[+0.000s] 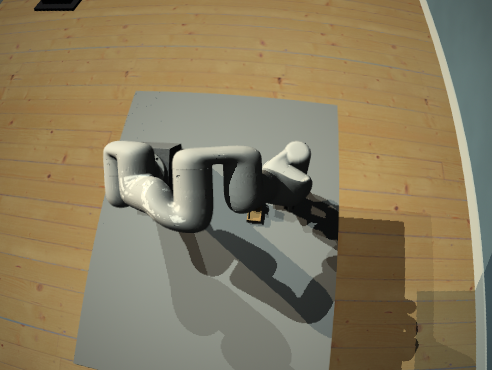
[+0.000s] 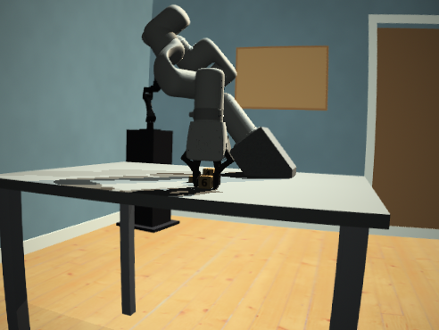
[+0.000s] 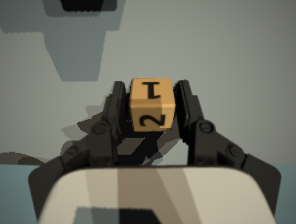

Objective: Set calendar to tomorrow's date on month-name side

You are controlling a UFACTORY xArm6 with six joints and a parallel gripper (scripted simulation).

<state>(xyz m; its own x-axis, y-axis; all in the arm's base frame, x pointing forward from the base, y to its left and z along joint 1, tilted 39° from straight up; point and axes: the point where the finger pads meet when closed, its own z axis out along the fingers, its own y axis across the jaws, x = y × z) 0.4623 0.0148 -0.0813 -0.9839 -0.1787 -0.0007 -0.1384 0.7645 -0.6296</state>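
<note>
My hand is right at the wooden number cube. Also, from my hand: wooden calendar tray 10 cm behind, 6 cm to the right, 1 cm below.
</note>
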